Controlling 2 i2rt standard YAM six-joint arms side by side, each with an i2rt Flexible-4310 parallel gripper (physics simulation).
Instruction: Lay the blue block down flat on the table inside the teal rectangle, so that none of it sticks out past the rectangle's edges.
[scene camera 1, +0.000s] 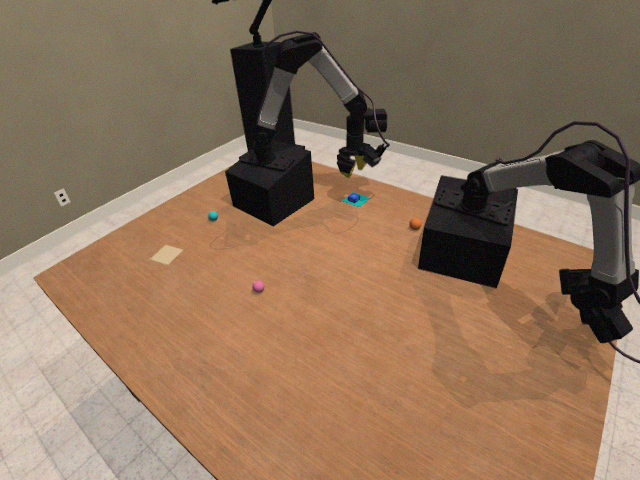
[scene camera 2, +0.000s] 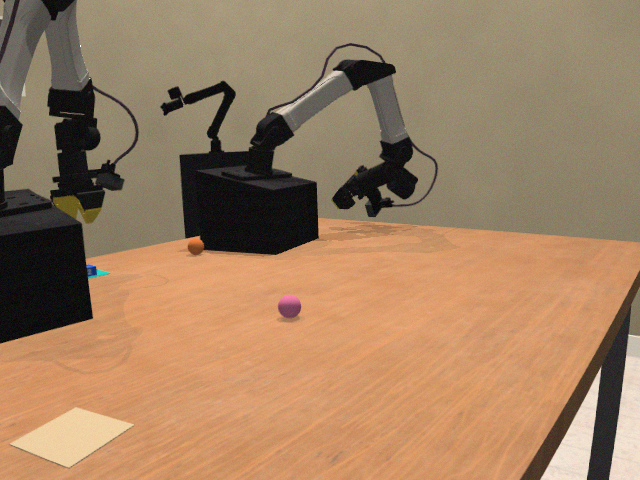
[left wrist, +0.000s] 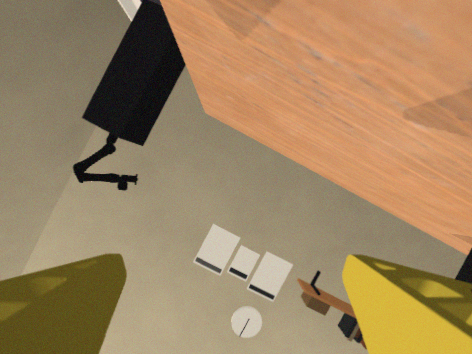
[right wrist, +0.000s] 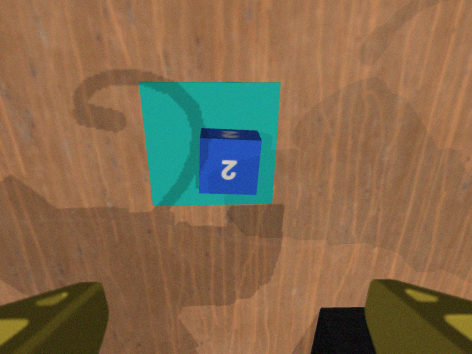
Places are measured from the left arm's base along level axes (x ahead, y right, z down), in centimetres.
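Pixels of known places: left gripper, between the fingertips: (scene camera 2: 341, 193) (left wrist: 234, 264); right gripper, between the fingertips: (scene camera 1: 354, 173) (right wrist: 236, 295); left arm's base, origin of its link: (scene camera 1: 473, 207) (scene camera 2: 257, 176); right arm's base, origin of its link: (scene camera 1: 267, 161).
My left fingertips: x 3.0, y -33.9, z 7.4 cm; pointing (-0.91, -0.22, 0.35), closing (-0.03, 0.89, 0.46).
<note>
Ahead of a thing's pixels: the offset from my left fingertips to its top centre. "pt": to the spot under its first point.
The blue block @(dx -14.0, dy +77.2, dz +7.7 cm) (scene camera 1: 353, 197) (scene camera 2: 90, 270) (right wrist: 229, 166) lies flat on the teal rectangle @(pt dx -12.5, dy +74.0, dz +9.5 cm) (scene camera 1: 359, 204) (scene camera 2: 101, 273) (right wrist: 170, 145). In the right wrist view teal shows on all sides of the block, with narrow margins at its right and lower sides. In scene camera 2 a black base hides part of both. My right gripper (scene camera 1: 353, 168) (scene camera 2: 77, 215) (right wrist: 236, 295) is open and empty, above the block and apart from it. My left gripper (scene camera 2: 337, 203) (left wrist: 234, 264) is open and empty, raised over the far right of the table in scene camera 1.
An orange ball @(dx -8.4, dy +51.2, dz +5.8 cm) (scene camera 1: 415, 223) (scene camera 2: 195, 245) lies beside the left arm's base (scene camera 1: 460, 248). A teal ball @(dx +20.6, dy +114.7, dz +6.2 cm) (scene camera 1: 212, 215) lies beside the right arm's base (scene camera 1: 268, 191). A pink ball @(dx +39.0, dy +77.4, dz +6.3 cm) (scene camera 1: 258, 286) (scene camera 2: 289, 306) and a beige square @(pt dx +42.4, dy +114.4, dz +9.5 cm) (scene camera 1: 166, 254) (scene camera 2: 72, 437) are farther away on the table.
</note>
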